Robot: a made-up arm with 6 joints. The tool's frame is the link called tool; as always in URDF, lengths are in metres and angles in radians.
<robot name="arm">
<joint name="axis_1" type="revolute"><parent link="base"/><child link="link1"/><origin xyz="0 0 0.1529"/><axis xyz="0 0 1"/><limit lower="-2.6" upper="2.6"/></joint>
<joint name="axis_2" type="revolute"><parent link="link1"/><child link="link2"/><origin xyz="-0.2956 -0.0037 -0.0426"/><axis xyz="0 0 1"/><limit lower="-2.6" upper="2.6"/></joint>
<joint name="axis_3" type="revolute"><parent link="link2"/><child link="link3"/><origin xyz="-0.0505 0.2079 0.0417"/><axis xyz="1 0 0"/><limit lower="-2.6" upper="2.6"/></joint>
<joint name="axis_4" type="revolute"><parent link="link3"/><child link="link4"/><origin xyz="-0.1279 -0.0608 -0.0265"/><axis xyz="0 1 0"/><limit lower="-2.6" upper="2.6"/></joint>
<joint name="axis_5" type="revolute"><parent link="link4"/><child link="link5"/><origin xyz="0.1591 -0.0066 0.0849"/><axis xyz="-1 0 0"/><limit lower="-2.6" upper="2.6"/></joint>
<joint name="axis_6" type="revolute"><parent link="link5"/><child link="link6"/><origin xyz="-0.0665 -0.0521 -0.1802"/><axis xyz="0 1 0"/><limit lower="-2.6" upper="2.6"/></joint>
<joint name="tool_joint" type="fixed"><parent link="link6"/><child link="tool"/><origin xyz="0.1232 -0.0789 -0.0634"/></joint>
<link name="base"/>
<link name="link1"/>
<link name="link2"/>
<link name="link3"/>
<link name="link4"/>
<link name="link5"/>
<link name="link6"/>
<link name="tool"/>
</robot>
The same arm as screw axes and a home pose.
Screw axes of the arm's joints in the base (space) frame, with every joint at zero. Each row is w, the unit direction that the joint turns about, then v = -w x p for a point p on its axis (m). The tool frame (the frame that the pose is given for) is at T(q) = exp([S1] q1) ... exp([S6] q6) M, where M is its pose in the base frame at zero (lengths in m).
S1: w 0 0 1 v 0 0 0
S2: w 0 0 1 v -0.0037 0.2956 0
S3: w 1 0 0 v 0 0.152 -0.2042
S4: w 0 1 0 v -0.1255 0 -0.474
S5: w -1 0 0 v 0 -0.2104 0.1368
S6: w 0 1 0 v -0.0302 0 -0.3814
M: xyz -0.2582 0.0058 -0.0332 (m) rpy 0 0 0 (rad, as in URDF)
Joint limits (rad, base to tool): -2.6..2.6 -2.6..2.6 -2.6..2.6 -2.6..2.6 -2.6..2.6 -2.6..2.6

